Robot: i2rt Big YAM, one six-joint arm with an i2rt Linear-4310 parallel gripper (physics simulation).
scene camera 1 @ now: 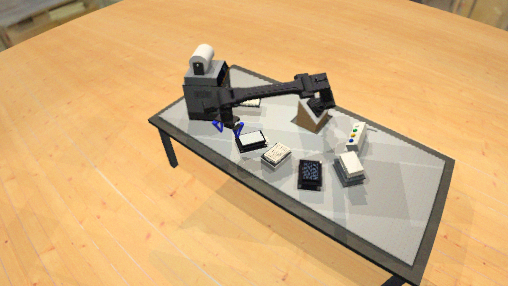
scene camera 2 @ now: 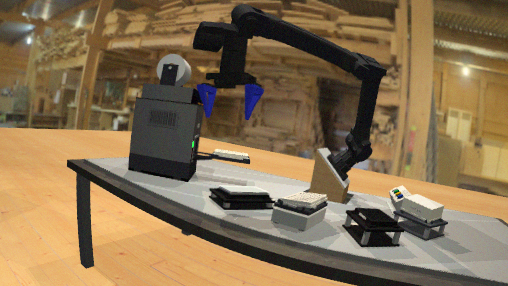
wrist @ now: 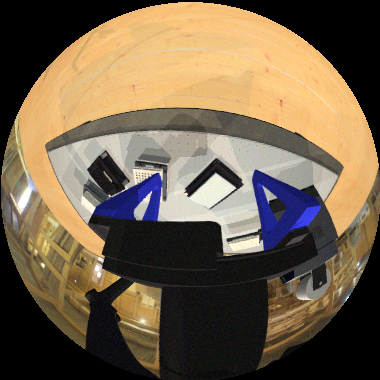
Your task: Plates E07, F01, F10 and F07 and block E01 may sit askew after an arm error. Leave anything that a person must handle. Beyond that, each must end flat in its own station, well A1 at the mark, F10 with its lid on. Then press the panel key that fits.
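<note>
My gripper (scene camera 1: 229, 133) (scene camera 2: 228, 118) (wrist: 207, 174) is open and empty, high over the table near the machine. A white-topped plate (scene camera 1: 251, 138) (scene camera 2: 243, 190) (wrist: 215, 191) lies on a low black station. A cream well plate (scene camera 1: 276, 153) (scene camera 2: 303, 200) sits on a pale station and looks slightly tilted. A black plate (scene camera 1: 310, 171) (scene camera 2: 372, 216) sits on a raised black stand. A white block (scene camera 1: 351, 164) (scene camera 2: 422, 206) is on a grey stand. Another cream plate (scene camera 1: 251, 103) (scene camera 2: 231, 154) (wrist: 244, 242) is on the machine's tray. Labels and A1 marks are unreadable. The key panel (scene camera 1: 356, 136) (scene camera 2: 399, 195) has coloured keys.
The tall dark machine (scene camera 1: 200, 102) (scene camera 2: 162, 132) carries a white roll (scene camera 1: 203, 56) (scene camera 2: 176, 69) and stands close beside my gripper. A green light shows on its side in scene camera 2. The arm's wooden wedge base (scene camera 1: 307, 117) (scene camera 2: 327, 180) stands behind the stations.
</note>
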